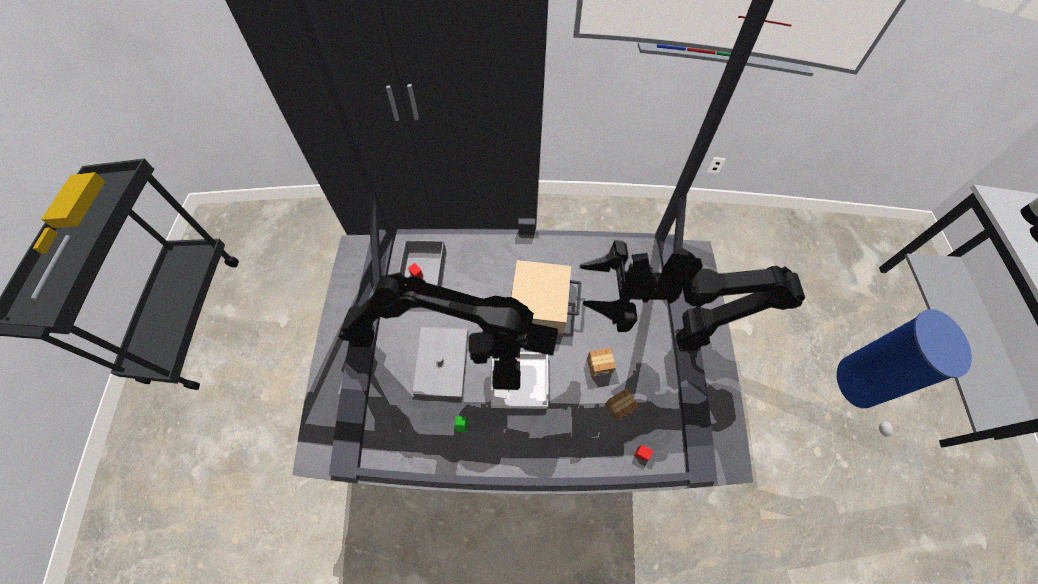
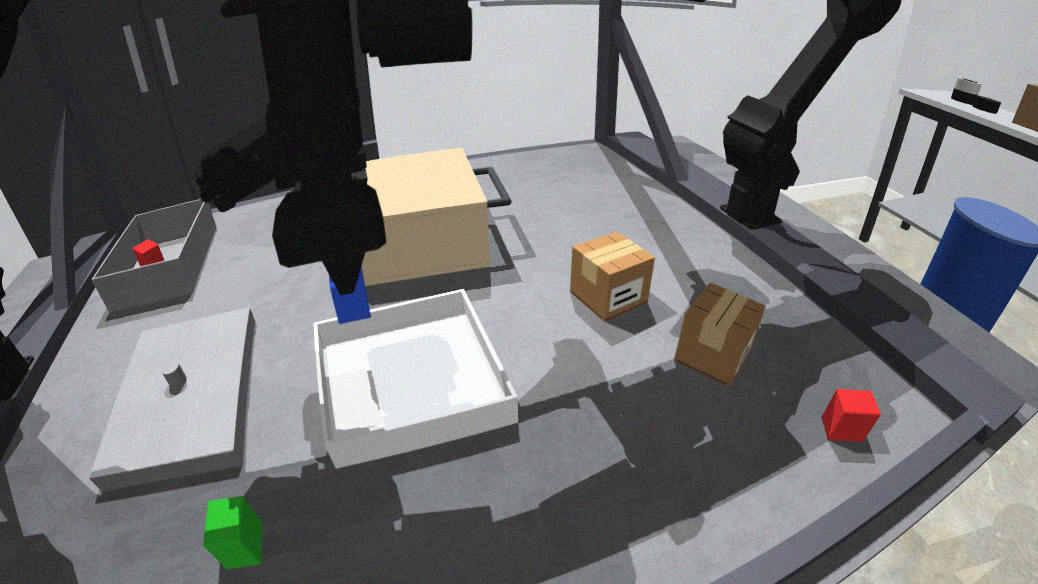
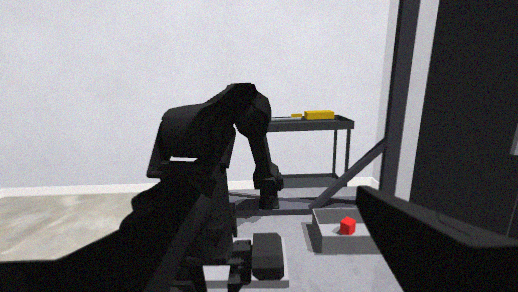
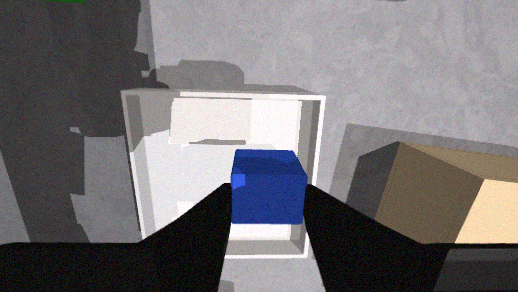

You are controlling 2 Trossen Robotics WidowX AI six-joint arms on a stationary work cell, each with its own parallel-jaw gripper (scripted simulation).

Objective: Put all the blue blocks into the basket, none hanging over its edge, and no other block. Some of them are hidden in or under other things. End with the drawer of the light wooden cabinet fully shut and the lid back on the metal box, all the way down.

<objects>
my left gripper: image 1; image 3; not seen in image 2 (out of frame); not seen in image 4 (out of frame)
light wooden cabinet: image 1 544, 288; image 2 435, 214; image 4 433, 194; not seen in image 3 (out of frame)
white basket: image 1; image 2 416, 359; image 4; not seen in image 3 (out of frame)
same spot on white basket: [image 4: 182, 142] = [image 1: 508, 394]
same spot on my left gripper: [image 3: 415, 241] = [image 1: 598, 265]
</objects>
